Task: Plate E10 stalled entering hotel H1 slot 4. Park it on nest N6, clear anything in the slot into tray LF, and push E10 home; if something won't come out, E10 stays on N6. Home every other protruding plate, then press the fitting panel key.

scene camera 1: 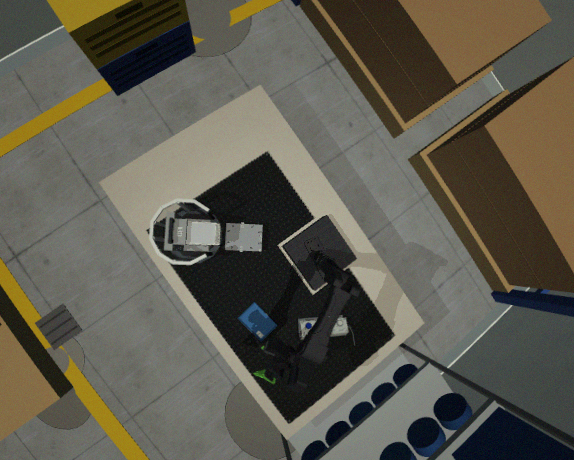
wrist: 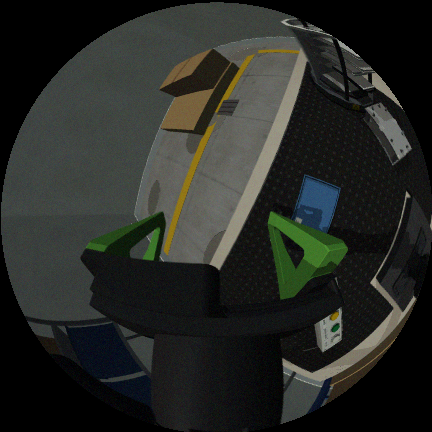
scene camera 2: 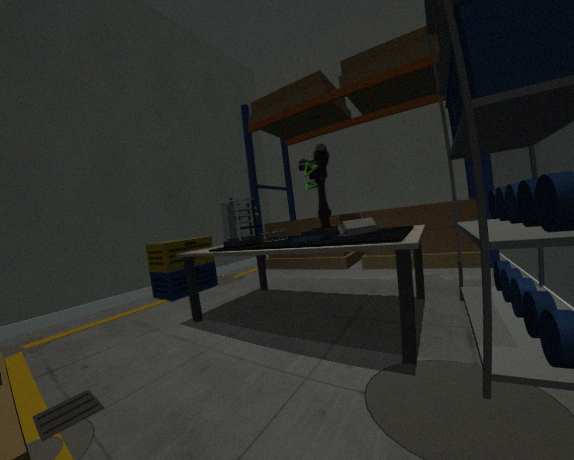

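Pixels of known places: gripper, fingertip midpoint: [scene camera 1: 258, 360] [wrist: 216, 217] [scene camera 2: 305, 183]; arm's base, link origin: [scene camera 1: 319, 257] [scene camera 2: 325, 228].
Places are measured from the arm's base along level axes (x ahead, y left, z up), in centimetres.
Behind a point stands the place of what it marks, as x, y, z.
My gripper [scene camera 1: 264, 361] @[44.3, 17.7, 26.5] [scene camera 2: 309, 178] @[44.3, 17.7, 26.5] [wrist: 216, 217] @[44.3, 17.7, 26.5] is open and empty, high above the table near one long edge. Blue tray LF [scene camera 1: 248, 315] @[41.8, 7.7, -3.5] [wrist: 321, 192] @[40.3, 7.3, -3.5] lies on the black mat, beyond the right finger in the wrist view. Hotel H1 [scene camera 1: 176, 243] @[50.2, -33.9, 23.4] [scene camera 2: 242, 242] @[53.6, -26.8, -1.2] stands inside a pale ring-like guard. Light plates show in it, but their labels, slot 4 and E10 cannot be made out. A flat grey pinned fixture [scene camera 1: 243, 237] @[27.0, -25.1, 2.2] [wrist: 387, 131], apparently nest N6, lies beside the hotel with no plate visible on it. The white key panel [scene camera 1: 342, 330] @[7.5, 34.0, 4.3] [wrist: 323, 337] @[11.3, 32.5, 4.2] is partly hidden by my arm in scene camera 1.
My arm [scene camera 1: 327, 315] @[17.1, 9.6, 46.2] [scene camera 2: 323, 200] @[5.1, 3.7, 19.4] rises from a dark base board with a pale rim [scene camera 1: 296, 271] @[12.1, 1.1, -5.1], between the nest and the panel. The black mat [scene camera 1: 215, 285] @[48.4, -11.8, -3.7] lies on a beige table [scene camera 1: 145, 182] @[54.7, -69.0, -5.0]. A shelf unit with blue bins stands off the panel end.
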